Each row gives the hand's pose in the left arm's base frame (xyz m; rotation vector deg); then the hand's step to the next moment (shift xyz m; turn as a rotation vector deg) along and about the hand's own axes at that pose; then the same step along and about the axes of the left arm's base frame.
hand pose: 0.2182 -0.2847 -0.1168 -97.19 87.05 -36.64
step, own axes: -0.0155 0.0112 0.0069 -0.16 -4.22 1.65
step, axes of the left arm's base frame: -0.0039 0.0165 -0.0112 3.80 0.52 2.42
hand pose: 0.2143 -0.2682 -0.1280 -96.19 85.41 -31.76
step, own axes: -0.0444 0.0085 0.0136 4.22 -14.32 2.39
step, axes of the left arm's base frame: -0.0039 0.0466 -0.0065 11.41 -3.69 9.21
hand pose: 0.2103 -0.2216 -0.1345 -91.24 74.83 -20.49
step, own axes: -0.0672 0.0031 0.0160 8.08 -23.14 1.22
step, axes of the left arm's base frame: -0.0149 0.0661 0.0136 16.95 -8.37 15.65
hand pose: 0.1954 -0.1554 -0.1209 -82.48 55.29 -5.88
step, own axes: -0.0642 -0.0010 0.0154 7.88 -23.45 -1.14
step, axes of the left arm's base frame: -0.0310 0.0500 0.0299 15.54 -10.16 16.39
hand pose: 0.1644 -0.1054 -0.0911 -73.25 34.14 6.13
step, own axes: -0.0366 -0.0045 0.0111 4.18 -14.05 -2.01
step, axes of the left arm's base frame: -0.0252 0.0179 0.0230 8.38 -7.17 9.86
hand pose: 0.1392 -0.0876 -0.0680 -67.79 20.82 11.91
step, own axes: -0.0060 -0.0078 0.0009 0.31 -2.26 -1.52
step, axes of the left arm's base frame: -0.0027 -0.0019 0.0093 0.81 -2.25 1.33
